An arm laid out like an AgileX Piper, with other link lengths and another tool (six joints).
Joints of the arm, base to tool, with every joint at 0 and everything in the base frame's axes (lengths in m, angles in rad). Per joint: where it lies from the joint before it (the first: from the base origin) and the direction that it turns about. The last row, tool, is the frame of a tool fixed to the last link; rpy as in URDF.
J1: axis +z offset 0 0 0.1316
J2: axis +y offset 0 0 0
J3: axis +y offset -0.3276 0 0.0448
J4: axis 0.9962 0 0.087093 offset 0.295 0 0.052
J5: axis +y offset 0 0 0
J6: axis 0.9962 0 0.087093 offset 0.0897 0 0.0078
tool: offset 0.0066 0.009 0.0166 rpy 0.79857 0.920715 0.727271
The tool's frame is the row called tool.
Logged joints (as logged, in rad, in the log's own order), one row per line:
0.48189, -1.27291, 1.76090, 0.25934, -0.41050, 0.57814
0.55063, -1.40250, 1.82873, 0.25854, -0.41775, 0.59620
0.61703, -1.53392, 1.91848, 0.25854, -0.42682, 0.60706
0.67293, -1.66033, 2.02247, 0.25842, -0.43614, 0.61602
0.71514, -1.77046, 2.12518, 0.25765, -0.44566, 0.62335
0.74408, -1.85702, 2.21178, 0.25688, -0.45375, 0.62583
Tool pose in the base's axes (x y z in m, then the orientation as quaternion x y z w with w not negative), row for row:
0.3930, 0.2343, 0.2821, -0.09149, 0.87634, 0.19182, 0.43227
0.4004, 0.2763, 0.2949, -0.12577, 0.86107, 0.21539, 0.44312
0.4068, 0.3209, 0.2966, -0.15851, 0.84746, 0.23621, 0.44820
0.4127, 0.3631, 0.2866, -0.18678, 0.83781, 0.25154, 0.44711
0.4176, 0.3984, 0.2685, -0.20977, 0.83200, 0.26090, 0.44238
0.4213, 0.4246, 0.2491, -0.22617, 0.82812, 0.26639, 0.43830
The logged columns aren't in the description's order. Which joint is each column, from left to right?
Columns, left to right: J1, J3, J2, J4, J6, J5.
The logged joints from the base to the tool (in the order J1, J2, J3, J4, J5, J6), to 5 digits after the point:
0.48189, 1.76090, -1.27291, 0.25934, 0.57814, -0.41050
0.55063, 1.82873, -1.40250, 0.25854, 0.59620, -0.41775
0.61703, 1.91848, -1.53392, 0.25854, 0.60706, -0.42682
0.67293, 2.02247, -1.66033, 0.25842, 0.61602, -0.43614
0.71514, 2.12518, -1.77046, 0.25765, 0.62335, -0.44566
0.74408, 2.21178, -1.85702, 0.25688, 0.62583, -0.45375

